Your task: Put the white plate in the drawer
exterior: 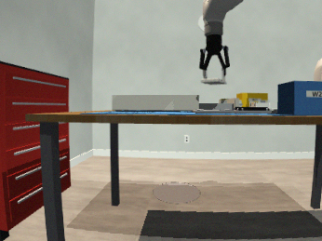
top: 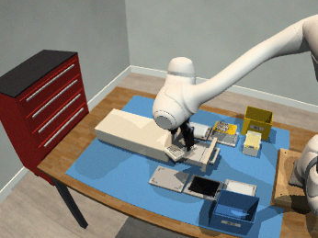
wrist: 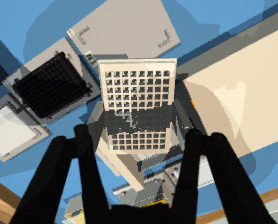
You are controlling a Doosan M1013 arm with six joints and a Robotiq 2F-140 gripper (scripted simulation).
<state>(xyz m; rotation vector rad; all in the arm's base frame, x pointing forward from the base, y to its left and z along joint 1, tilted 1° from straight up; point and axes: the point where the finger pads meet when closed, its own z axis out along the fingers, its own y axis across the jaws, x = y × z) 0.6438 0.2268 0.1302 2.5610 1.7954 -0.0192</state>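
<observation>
The drawer lies 30 mm ahead of my hand, 110 mm to the right of it and 140 mm below it. Round my hand: black plate 160 mm behind, 50 mm to the left, 150 mm below; then cooler CD 160 mm ahead, 90 mm to the right, 130 mm below; then white plate 20 mm below.
</observation>
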